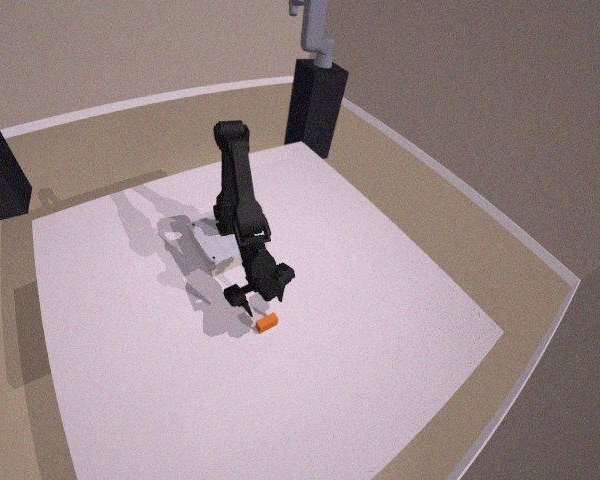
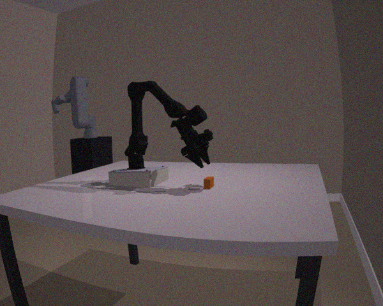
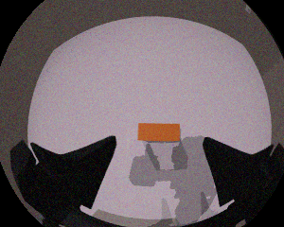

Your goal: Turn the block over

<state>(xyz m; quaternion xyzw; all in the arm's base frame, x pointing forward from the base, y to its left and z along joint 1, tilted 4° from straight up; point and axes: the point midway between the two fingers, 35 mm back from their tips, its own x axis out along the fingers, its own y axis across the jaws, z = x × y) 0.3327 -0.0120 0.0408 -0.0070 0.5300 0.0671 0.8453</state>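
The orange block is 7 cm below my gripper tip.
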